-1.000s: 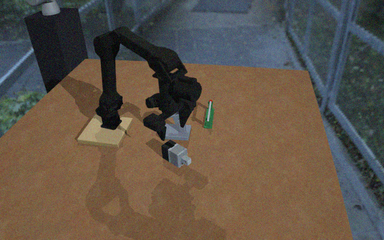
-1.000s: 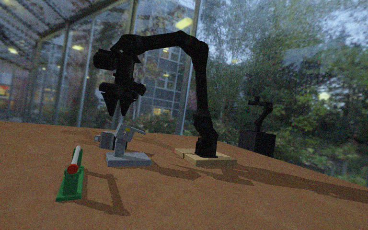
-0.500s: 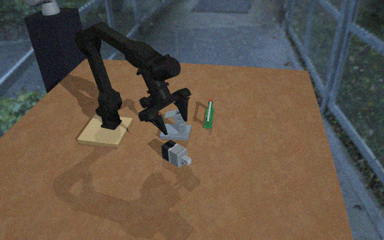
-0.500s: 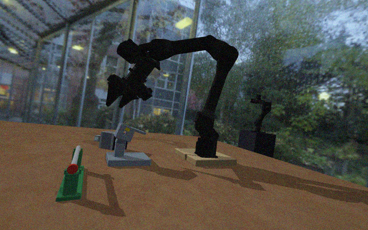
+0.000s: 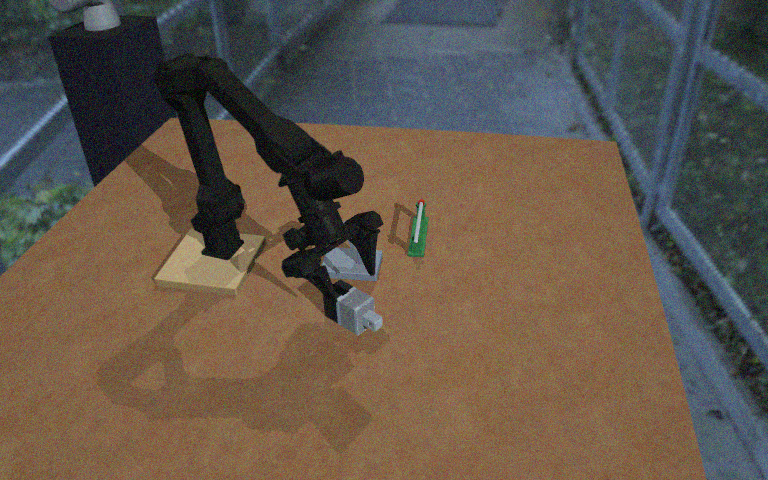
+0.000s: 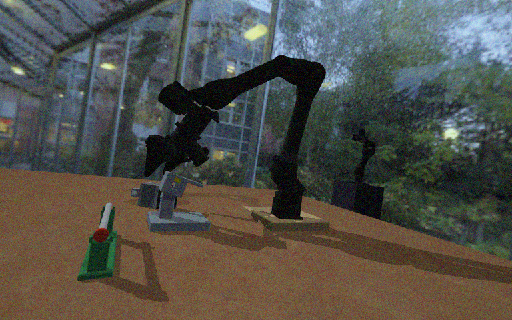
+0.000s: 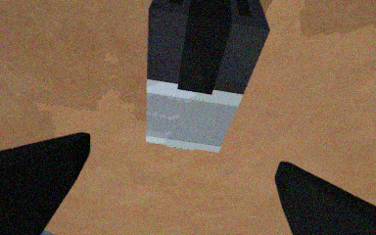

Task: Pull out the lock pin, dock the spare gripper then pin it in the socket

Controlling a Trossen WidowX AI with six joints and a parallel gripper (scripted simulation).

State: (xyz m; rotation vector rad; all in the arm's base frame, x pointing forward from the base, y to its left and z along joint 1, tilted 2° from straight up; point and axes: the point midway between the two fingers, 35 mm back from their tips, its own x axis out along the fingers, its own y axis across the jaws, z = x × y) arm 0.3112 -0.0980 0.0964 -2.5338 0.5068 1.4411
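Now: gripper tip 5 cm above the spare gripper. From my gripper tip the other things lie so: socket 15 cm to the left, 6 cm behind, 3 cm below; green cradle 29 cm to the left, 5 cm below, 3 cm ahead.
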